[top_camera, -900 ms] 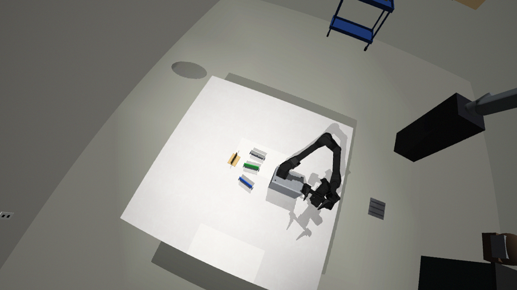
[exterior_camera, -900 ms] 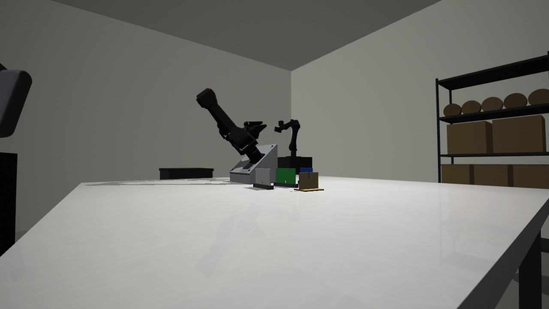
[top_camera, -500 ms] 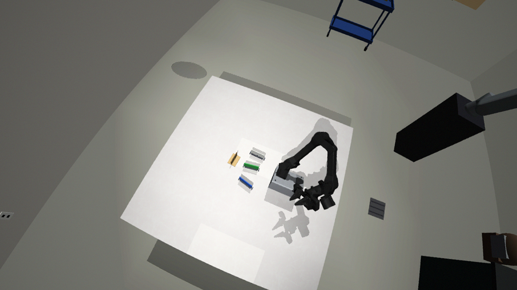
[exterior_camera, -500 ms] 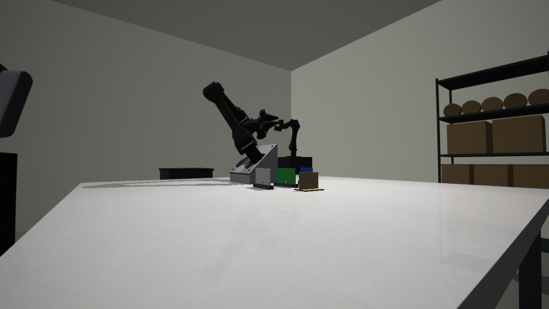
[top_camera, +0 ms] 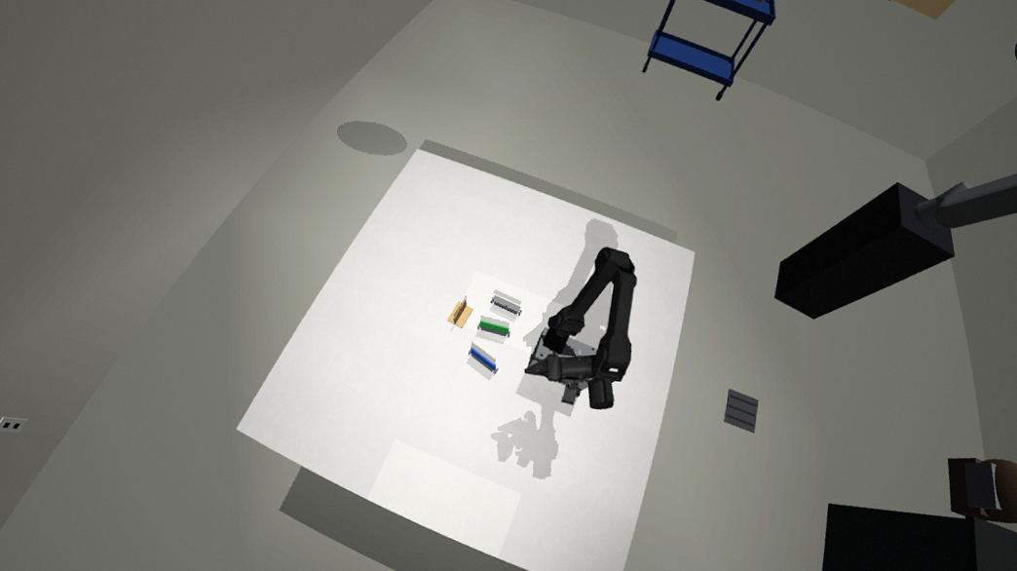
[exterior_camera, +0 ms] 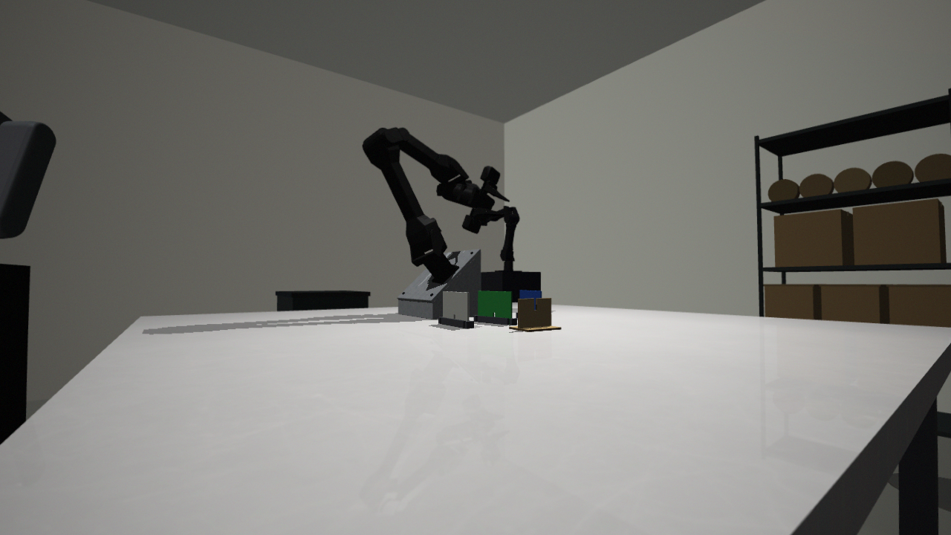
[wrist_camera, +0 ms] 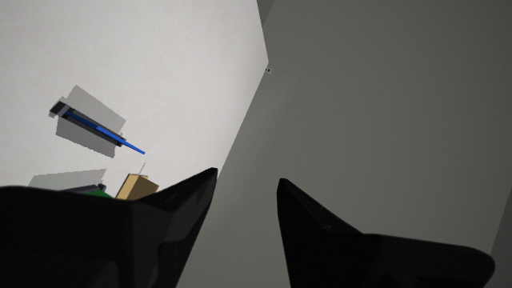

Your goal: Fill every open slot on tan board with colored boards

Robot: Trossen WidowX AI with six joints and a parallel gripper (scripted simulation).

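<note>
My gripper tip is 260 mm above the green board, 160 mm short of it and 140 mm to the left of it. Round my gripper tip: tan board: 290 mm ahead, 270 mm below, 140 mm to the right; then blue board: 260 mm below, 140 mm ahead, 30 mm to the right.
</note>
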